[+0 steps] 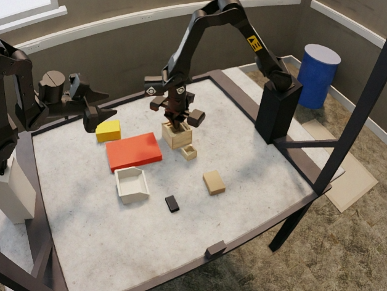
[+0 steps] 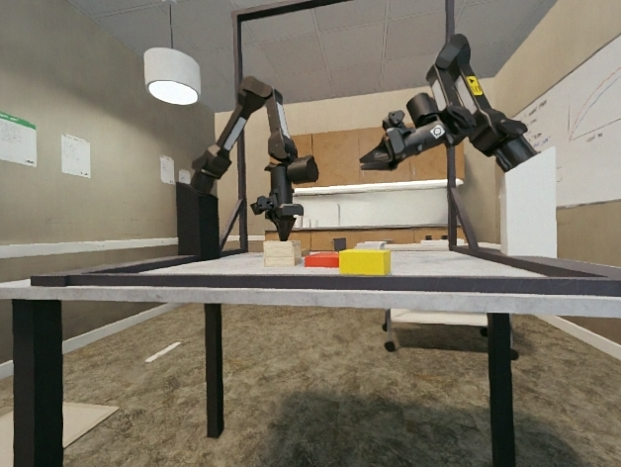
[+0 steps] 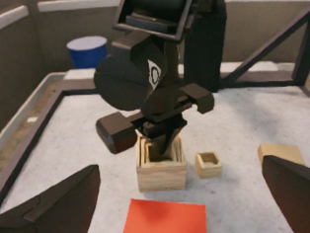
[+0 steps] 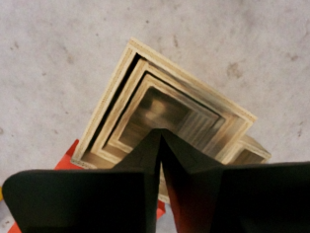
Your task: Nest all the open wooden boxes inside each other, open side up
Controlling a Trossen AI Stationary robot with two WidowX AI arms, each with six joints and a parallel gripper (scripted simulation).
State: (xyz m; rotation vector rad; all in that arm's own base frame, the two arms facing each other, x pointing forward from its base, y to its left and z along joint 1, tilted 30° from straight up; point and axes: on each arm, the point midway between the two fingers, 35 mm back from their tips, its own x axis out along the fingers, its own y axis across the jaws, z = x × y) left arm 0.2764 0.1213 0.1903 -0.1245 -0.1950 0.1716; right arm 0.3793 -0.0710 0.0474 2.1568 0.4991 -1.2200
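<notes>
The smallest box is 90 mm behind my right hand, 10 mm to the right of it and 80 mm below it. The rest, counted from my right hand: biggest wooden box: 70 mm below; tan block: 230 mm behind, 30 mm to the right, 80 mm below; flat block: 10 mm behind, 170 mm to the left, 80 mm below.
</notes>
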